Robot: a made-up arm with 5 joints. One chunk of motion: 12 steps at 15 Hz.
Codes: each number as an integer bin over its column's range. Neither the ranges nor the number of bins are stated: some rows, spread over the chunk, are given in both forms.
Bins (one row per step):
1: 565 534 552 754 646 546
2: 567 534 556 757 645 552
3: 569 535 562 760 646 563
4: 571 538 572 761 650 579
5: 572 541 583 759 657 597
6: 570 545 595 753 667 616
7: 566 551 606 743 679 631
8: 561 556 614 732 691 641
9: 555 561 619 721 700 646
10: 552 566 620 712 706 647
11: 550 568 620 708 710 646
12: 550 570 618 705 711 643
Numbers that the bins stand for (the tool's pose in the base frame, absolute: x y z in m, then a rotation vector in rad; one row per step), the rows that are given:
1: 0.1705 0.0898 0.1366 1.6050 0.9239 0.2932
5: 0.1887 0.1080 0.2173 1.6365 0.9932 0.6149
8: 0.1601 0.1470 0.2980 1.4662 1.2077 0.8923
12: 0.1314 0.1835 0.3084 1.2959 1.3338 0.9050
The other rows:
2: 0.1757 0.0898 0.1470 1.6239 0.9176 0.3311
3: 0.1809 0.0924 0.1627 1.6428 0.9239 0.4005
4: 0.1861 0.1002 0.1887 1.6491 0.9491 0.5014
6: 0.1835 0.1184 0.2485 1.5986 1.0563 0.7347
7: 0.1731 0.1340 0.2772 1.5356 1.1320 0.8293
9: 0.1444 0.1601 0.3110 1.3968 1.2644 0.9239
10: 0.1366 0.1731 0.3136 1.3401 1.3023 0.9302
11: 0.1314 0.1783 0.3136 1.3149 1.3275 0.9239

